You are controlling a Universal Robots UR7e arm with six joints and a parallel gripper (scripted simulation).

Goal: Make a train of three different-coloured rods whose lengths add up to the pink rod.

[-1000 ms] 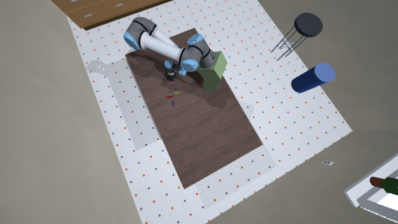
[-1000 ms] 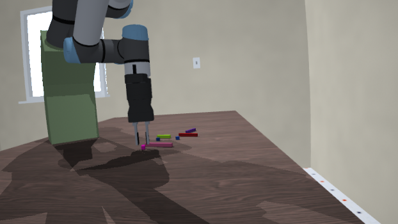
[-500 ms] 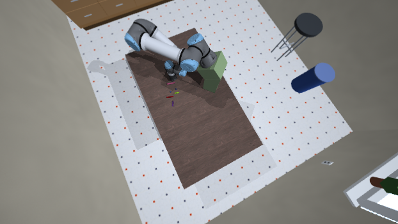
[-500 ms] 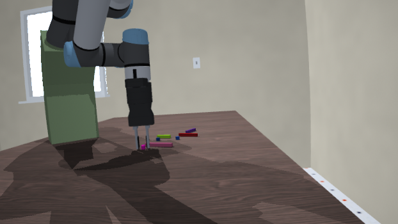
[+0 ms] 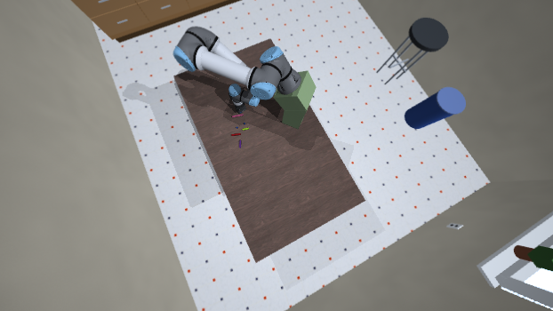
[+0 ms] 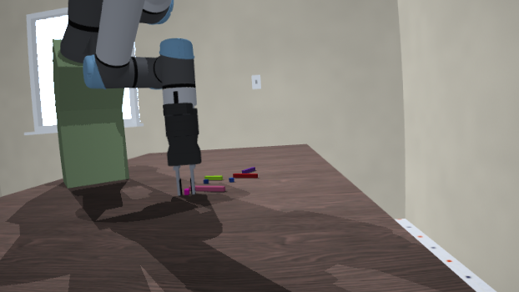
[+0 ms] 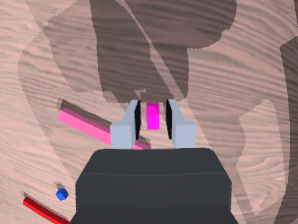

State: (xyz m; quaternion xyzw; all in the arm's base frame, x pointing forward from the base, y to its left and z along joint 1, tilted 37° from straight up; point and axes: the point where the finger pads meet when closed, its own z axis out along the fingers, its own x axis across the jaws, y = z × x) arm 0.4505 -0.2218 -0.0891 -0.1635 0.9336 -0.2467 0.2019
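Now: hand 10 mm above the magenta rod. The rest, counted from my hand: lime rod 30 mm ahead, 160 mm to the left, 10 mm below; then blue rod 20 mm ahead, 110 mm to the left, 10 mm below; then pink rod 40 mm ahead, 30 mm to the left, 10 mm below.
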